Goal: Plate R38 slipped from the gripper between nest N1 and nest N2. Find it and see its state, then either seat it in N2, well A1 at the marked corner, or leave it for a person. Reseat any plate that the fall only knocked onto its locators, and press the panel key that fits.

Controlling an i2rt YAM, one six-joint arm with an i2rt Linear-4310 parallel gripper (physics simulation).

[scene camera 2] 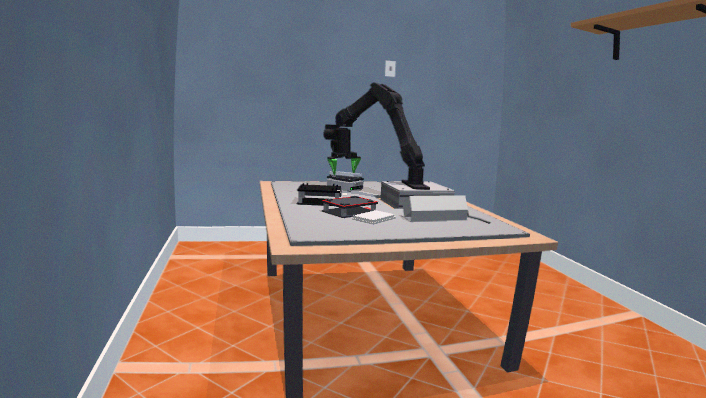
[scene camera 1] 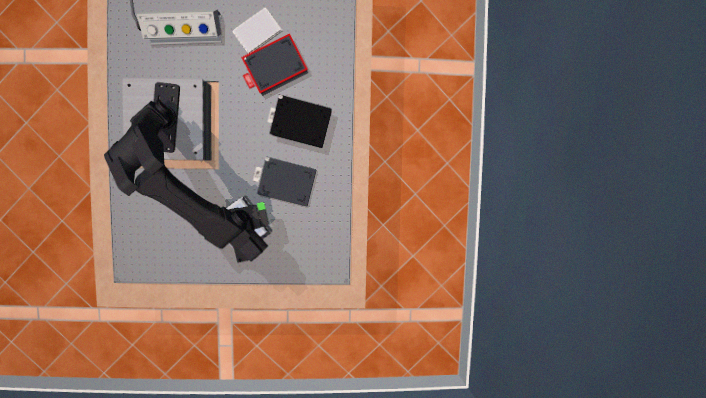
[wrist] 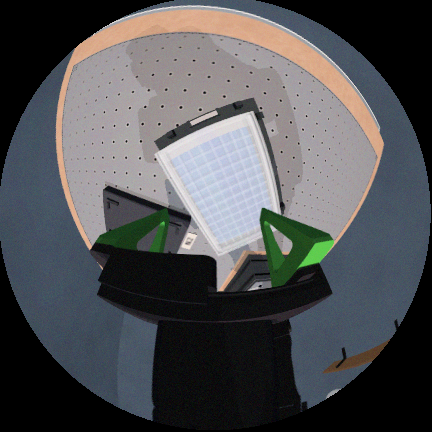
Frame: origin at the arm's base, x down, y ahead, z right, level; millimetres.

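Where they show: gripper, fingertip midpoint: (scene camera 2: 344, 174) (wrist: 213, 212); arm's base, link origin: (scene camera 2: 415, 185) (scene camera 1: 165, 117).
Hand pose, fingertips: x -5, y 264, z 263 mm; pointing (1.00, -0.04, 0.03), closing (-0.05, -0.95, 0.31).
Things, the pixels of their centre, and the offset from my fingertips. "*": a spot on its surface instead.
- clear plate, body centre: (wrist: 232, 194) (scene camera 1: 242, 223) dx -1, dy -10, dz +24 mm
- dark nest, surface spot: (wrist: 227, 111) * dx +18, dy +17, dz +94 mm
- Nest N2, body centre: (wrist: 140, 228) (scene camera 1: 286, 181) (scene camera 2: 322, 190) dx +61, dy +105, dz -112 mm
- white plate, body centre: (scene camera 2: 374, 216) (scene camera 1: 257, 30) dx +66, dy -37, dz -568 mm
- red-edged nest, body centre: (scene camera 1: 275, 64) (scene camera 2: 349, 205) dx +50, dy +33, dz -467 mm
- black nest, body centre: (scene camera 1: 301, 122) (scene camera 2: 319, 193) dx +39, dy +132, dz -302 mm
- key panel, body centre: (scene camera 2: 435, 206) (scene camera 1: 180, 24) dx +31, dy -258, dz -547 mm
A clear plate (scene camera 1: 238, 204) (scene camera 2: 345, 175) (wrist: 220, 185) with a grid of wells lies over a dark nest (wrist: 227, 111). The nest's black edge shows beyond the plate's far end and along its right side in the wrist view. I cannot tell whether the plate is level, nor read its name. My gripper (scene camera 2: 344, 173) (wrist: 213, 212) is open, its green fingertips apart over the plate's near part. Nest N2 (scene camera 1: 286, 181) (wrist: 125, 212), dark grey, has a bare top and a small white tag. A white plate (scene camera 1: 257, 30) (scene camera 2: 374, 216) lies flat on the mat, against the red-edged nest.
The red-edged nest (scene camera 1: 274, 63) (scene camera 2: 350, 201) and a black nest (scene camera 1: 300, 121) (scene camera 2: 319, 188) stand in the row beyond N2. The key panel (scene camera 1: 180, 26) (scene camera 2: 435, 208) has white, green, yellow and blue keys. The arm's base plate (scene camera 1: 140, 95) stands beside the row.
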